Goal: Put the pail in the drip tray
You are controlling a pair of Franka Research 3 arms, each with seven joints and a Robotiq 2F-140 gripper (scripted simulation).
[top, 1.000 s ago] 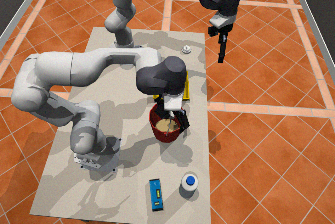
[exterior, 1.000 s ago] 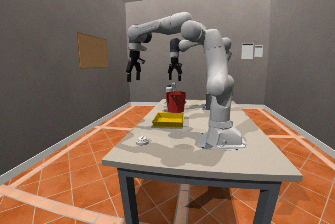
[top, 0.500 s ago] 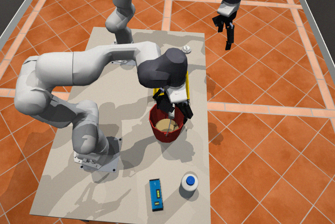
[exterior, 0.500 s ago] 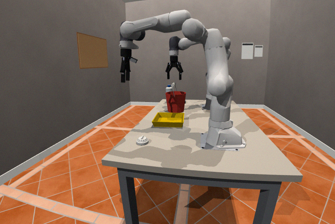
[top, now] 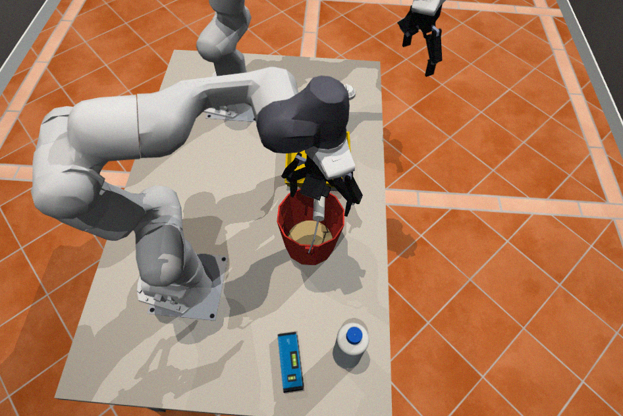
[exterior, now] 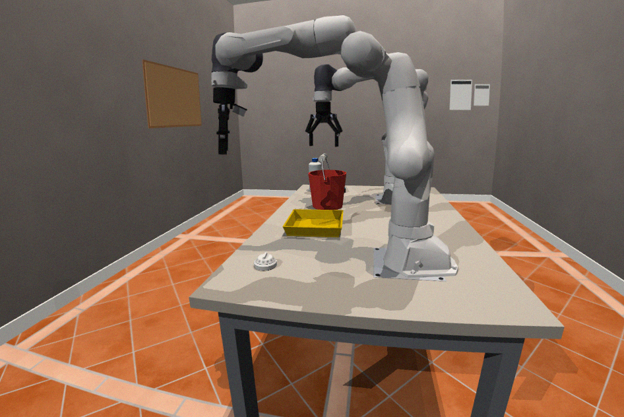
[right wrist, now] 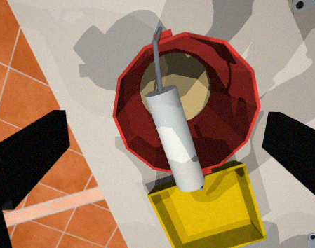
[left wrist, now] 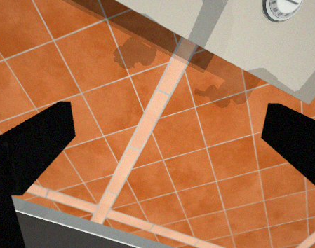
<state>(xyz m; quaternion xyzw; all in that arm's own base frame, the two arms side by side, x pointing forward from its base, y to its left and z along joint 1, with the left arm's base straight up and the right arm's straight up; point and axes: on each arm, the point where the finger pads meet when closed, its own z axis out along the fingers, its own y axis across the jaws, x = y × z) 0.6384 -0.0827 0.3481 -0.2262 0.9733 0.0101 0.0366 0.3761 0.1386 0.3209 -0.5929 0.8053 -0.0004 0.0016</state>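
The red pail lies 2 cm behind my right hand, 3 cm to the left of it and 17 cm below it. From my right hand the other things lie so: white dial timer (6 cm ahead, 71 cm to the left, 31 cm below); white bottle (11 cm ahead, 30 cm to the right, 22 cm below); yellow drip tray (3 cm behind, 35 cm to the left, 31 cm below).
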